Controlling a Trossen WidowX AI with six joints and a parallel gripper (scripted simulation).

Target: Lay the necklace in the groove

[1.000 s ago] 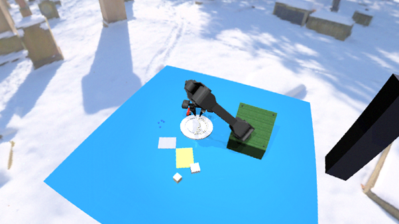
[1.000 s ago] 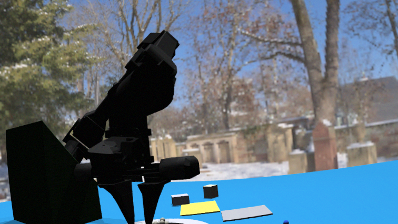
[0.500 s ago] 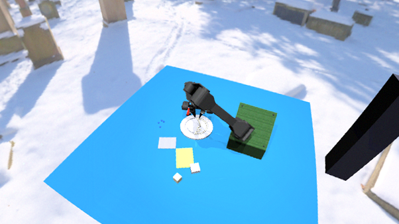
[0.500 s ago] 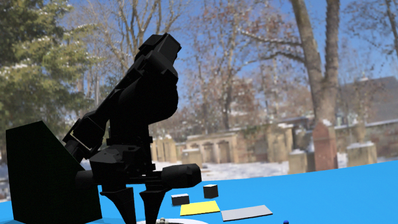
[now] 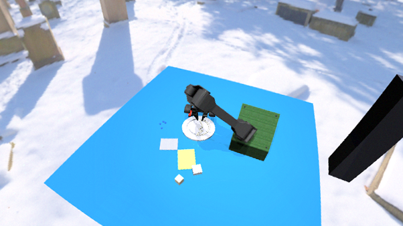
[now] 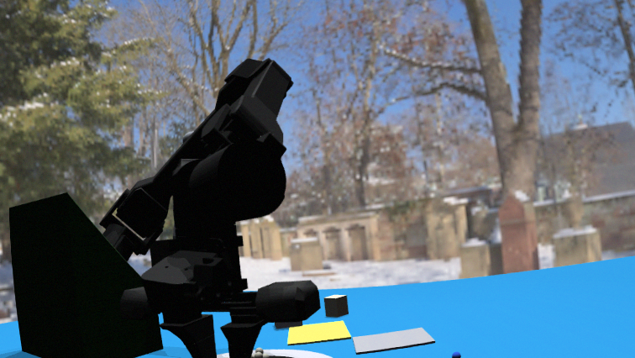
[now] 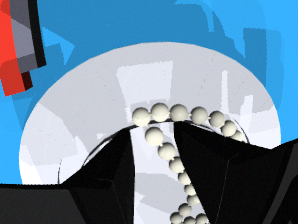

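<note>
Right now the round white bead board is 20 mm behind my gripper tip, 50 mm to the left of it and 10 mm below it. The rest, counted from my gripper tip: red object: 90 mm ahead, 60 mm to the right, 10 mm below; then grey tile: 70 mm ahead, 240 mm to the left, 10 mm below; then white strip: 130 mm ahead, 230 mm to the right, 10 mm below.
</note>
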